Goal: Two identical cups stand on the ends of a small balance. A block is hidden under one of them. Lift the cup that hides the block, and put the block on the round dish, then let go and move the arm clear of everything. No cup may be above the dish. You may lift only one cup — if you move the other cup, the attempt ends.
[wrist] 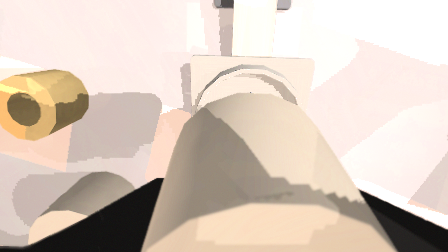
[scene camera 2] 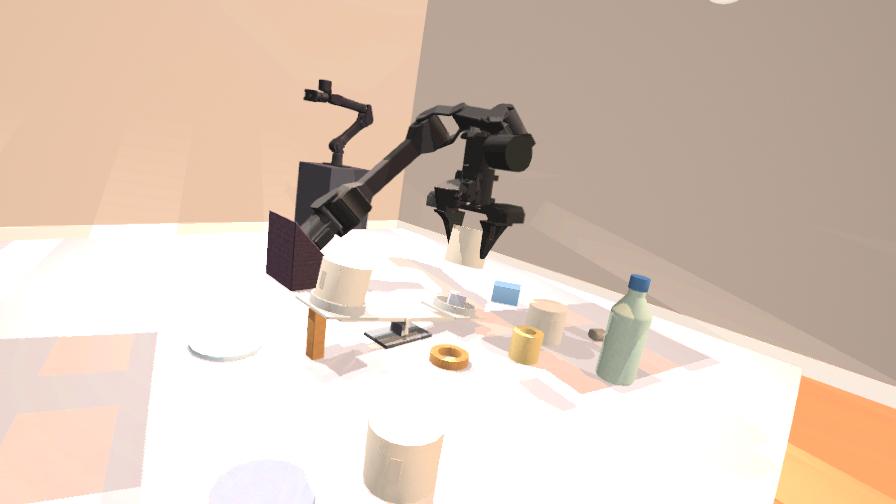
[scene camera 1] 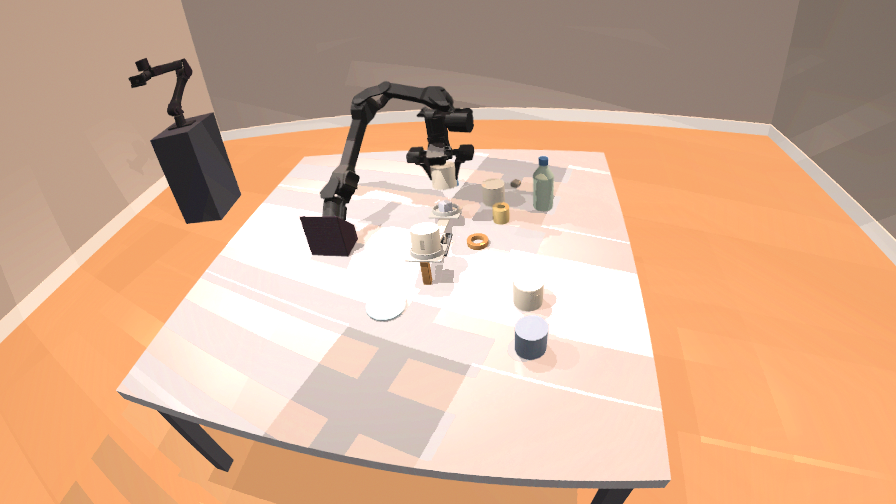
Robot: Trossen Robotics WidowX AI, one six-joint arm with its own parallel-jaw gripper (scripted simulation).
Note:
In view: my gripper (scene camera 2: 466, 253), a bottle (scene camera 2: 629, 321) and a yellow spool (scene camera 2: 526, 342).
The bottle also shows in scene camera 1 (scene camera 1: 543, 182). My gripper also shows in the wrist view (wrist: 251, 190) and in scene camera 1 (scene camera 1: 444, 179). The wrist view misses the bottle: it is out of frame.

